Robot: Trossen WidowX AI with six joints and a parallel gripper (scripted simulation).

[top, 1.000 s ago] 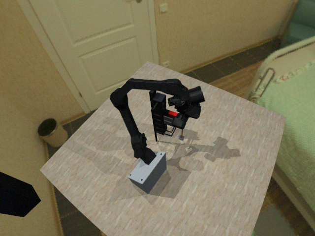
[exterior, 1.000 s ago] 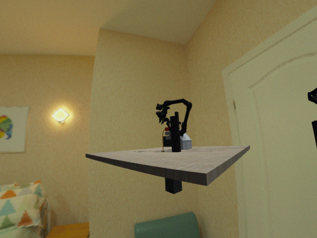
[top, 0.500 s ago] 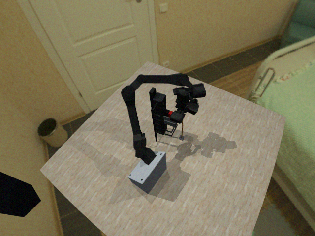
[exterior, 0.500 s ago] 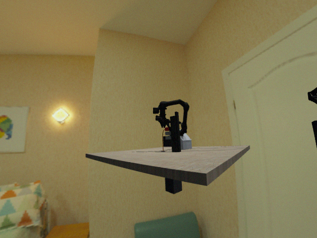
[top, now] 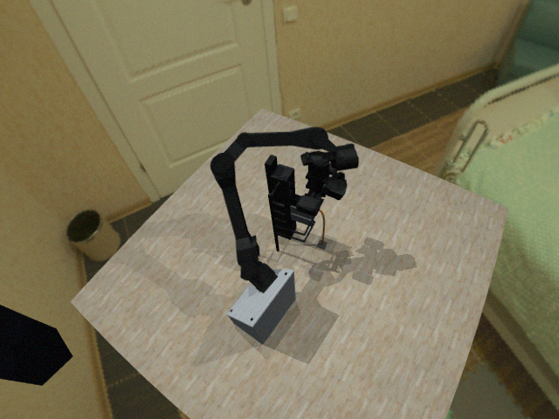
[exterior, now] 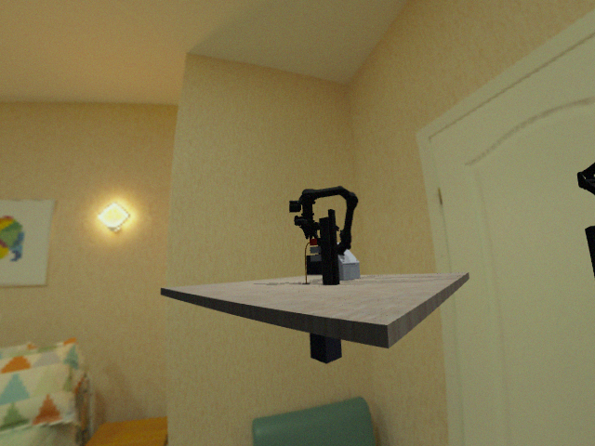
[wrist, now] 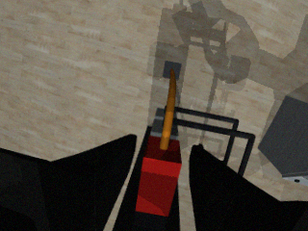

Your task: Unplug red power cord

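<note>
Right now my gripper tip is 2 cm past the red plug, 5 cm to the right of it and 1 cm above it.
</note>
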